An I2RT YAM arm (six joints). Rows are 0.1 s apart.
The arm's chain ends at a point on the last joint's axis. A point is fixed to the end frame.
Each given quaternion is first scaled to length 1.
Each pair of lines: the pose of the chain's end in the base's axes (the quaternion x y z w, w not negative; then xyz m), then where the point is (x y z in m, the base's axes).
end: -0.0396 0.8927 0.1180 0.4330 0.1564 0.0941 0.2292
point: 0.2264 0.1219 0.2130
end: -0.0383 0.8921 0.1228 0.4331 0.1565 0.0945 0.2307
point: 0.2265 0.1226 0.2148
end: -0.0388 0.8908 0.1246 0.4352 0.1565 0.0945 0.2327
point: 0.2265 0.1228 0.2172
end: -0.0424 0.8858 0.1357 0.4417 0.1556 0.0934 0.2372
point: 0.2254 0.1230 0.2234
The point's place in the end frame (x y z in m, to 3 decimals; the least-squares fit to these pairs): -0.030 0.012 0.070
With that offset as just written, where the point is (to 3 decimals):
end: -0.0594 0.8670 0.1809 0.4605 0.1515 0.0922 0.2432
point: 0.220 0.127 0.235
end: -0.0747 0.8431 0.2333 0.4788 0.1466 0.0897 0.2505
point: 0.212 0.130 0.249
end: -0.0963 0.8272 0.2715 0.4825 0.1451 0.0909 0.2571
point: 0.208 0.136 0.260
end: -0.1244 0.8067 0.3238 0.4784 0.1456 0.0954 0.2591
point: 0.203 0.146 0.266
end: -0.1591 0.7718 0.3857 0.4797 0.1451 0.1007 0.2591
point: 0.196 0.157 0.273
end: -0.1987 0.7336 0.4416 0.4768 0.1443 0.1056 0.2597
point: 0.186 0.167 0.281
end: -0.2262 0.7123 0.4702 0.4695 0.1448 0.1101 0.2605
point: 0.181 0.174 0.284
